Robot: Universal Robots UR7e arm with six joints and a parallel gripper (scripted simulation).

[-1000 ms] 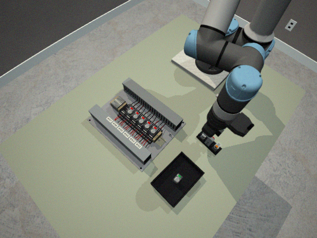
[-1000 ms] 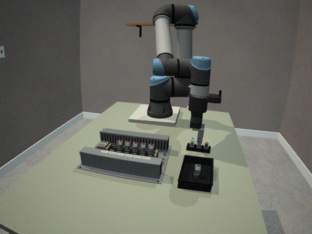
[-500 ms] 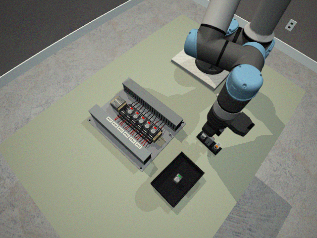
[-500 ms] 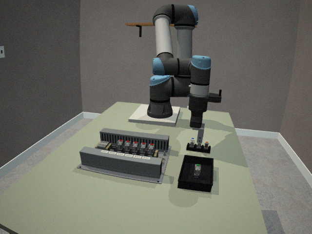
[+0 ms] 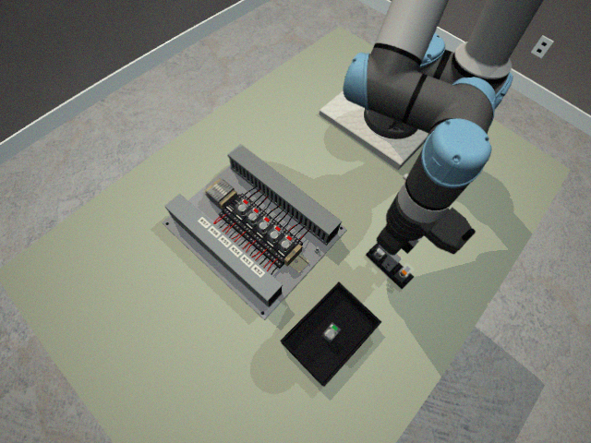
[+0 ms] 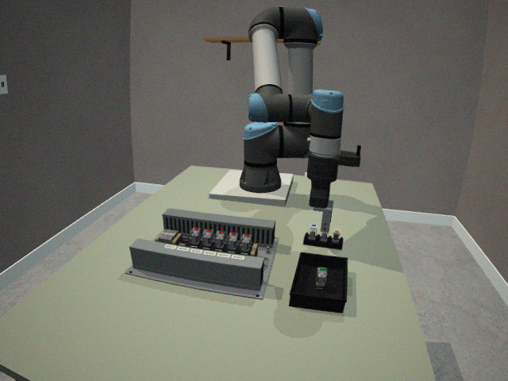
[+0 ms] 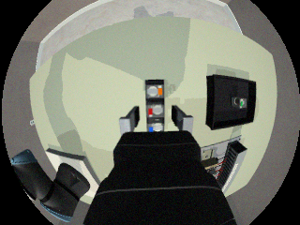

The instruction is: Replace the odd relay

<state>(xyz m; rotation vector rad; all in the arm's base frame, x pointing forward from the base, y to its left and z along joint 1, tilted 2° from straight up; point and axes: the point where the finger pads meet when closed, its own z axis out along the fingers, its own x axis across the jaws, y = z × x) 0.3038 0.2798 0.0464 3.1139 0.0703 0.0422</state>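
Now: hand 30 mm to the left of the blue-button relay and 40 mm above it. Round my hand: orange-button relay: 30 mm to the left, 40 mm below; then black tray: 190 mm ahead, 20 mm to the left, 50 mm below; then black spare holder: 60 mm below.
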